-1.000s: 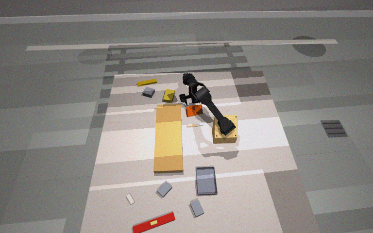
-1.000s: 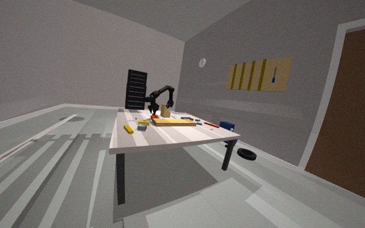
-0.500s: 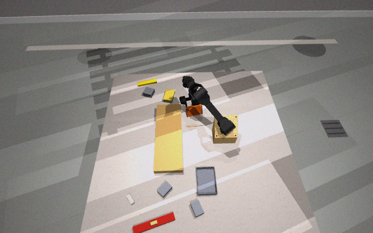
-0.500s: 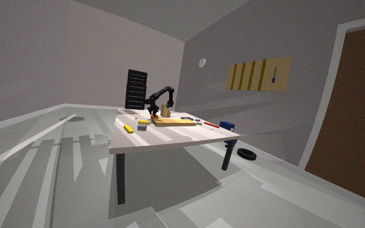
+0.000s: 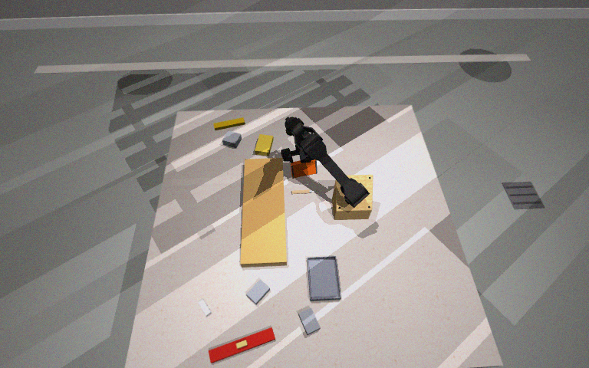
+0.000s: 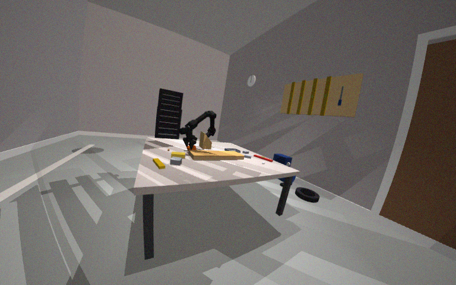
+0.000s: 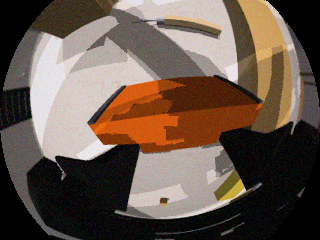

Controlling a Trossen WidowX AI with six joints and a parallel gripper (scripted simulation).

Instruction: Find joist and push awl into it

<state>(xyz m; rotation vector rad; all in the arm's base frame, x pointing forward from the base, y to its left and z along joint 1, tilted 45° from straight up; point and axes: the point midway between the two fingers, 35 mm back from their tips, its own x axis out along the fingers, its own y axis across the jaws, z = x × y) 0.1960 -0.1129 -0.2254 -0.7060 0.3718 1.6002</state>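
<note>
My gripper tip is now 2 cm past the awl, 15 cm to the right of it and 2 cm above it. Also, from my gripper tip: green square (3 cm ahead, 1 cm below); then grey block (35 cm ahead, 17 cm to the right, 1 cm below); then stud finder (1 cm ahead, 1 cm to the left).
</note>
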